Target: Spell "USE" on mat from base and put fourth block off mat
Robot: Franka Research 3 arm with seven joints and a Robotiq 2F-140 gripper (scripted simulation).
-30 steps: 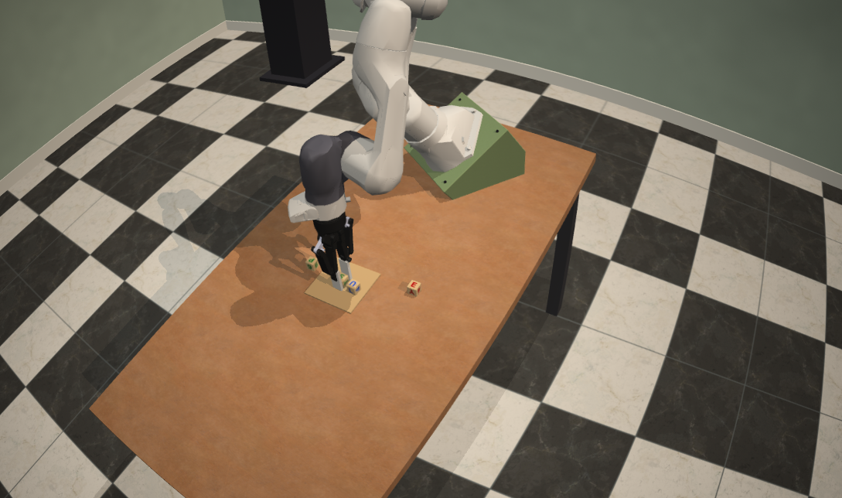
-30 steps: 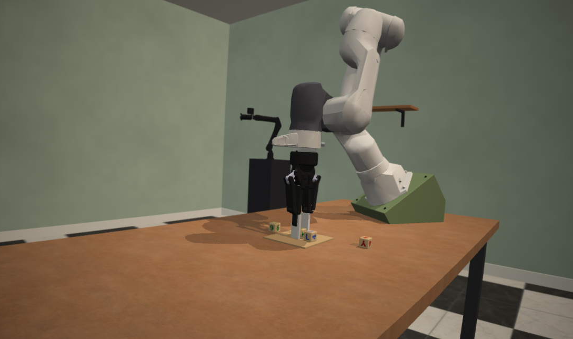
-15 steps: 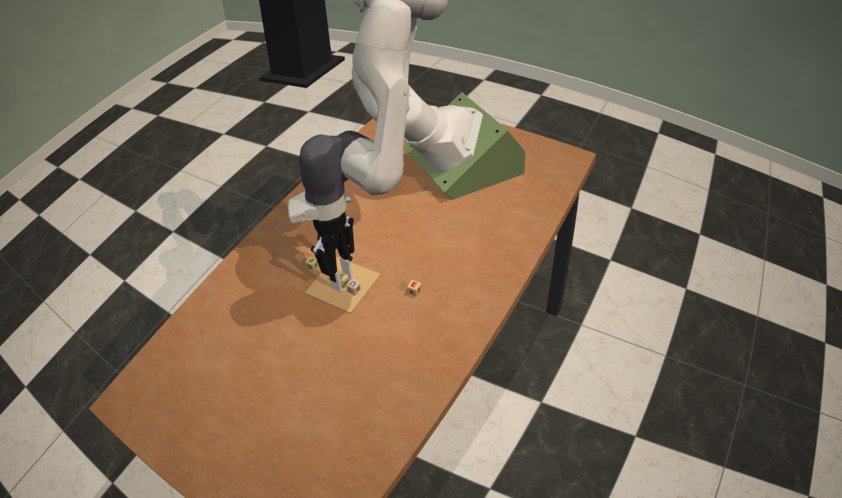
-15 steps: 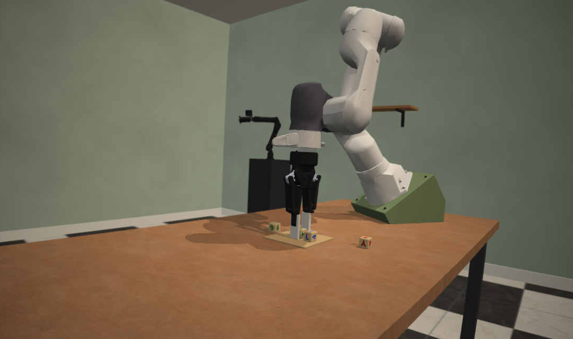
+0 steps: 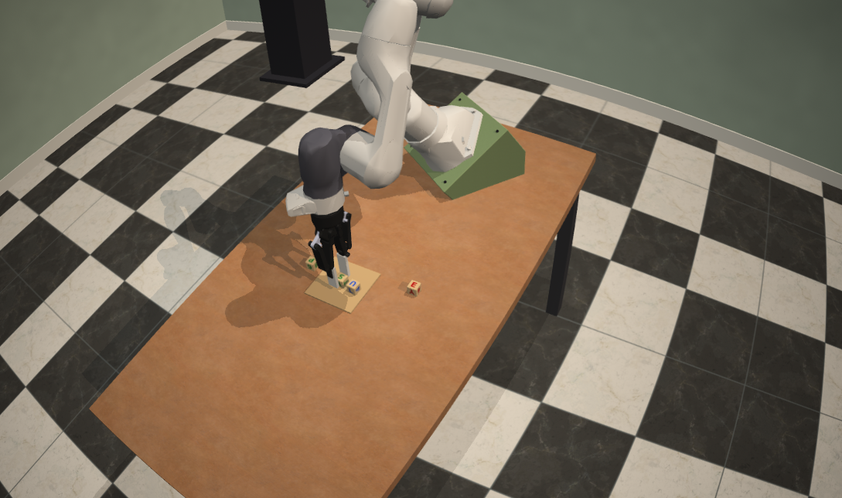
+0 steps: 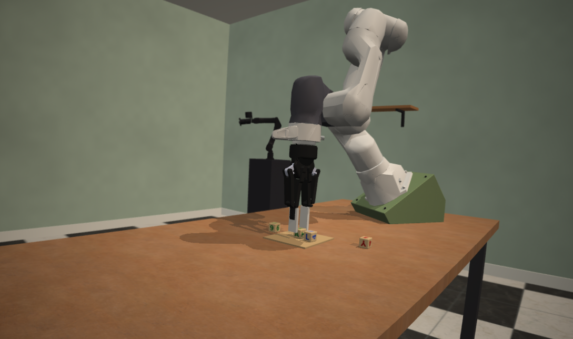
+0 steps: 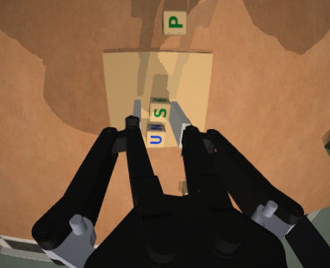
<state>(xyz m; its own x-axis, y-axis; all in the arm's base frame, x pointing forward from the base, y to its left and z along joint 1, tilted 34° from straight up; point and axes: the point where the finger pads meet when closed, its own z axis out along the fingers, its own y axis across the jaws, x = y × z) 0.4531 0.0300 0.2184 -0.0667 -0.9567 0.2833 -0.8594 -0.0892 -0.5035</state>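
My gripper is now 10 mm past the S block and 40 mm above it. Also, from my hand: U block: 40 mm to the left, 40 mm below; then mat: 10 mm behind, 50 mm below; then green P block: 20 mm behind, 100 mm to the right, 40 mm below.
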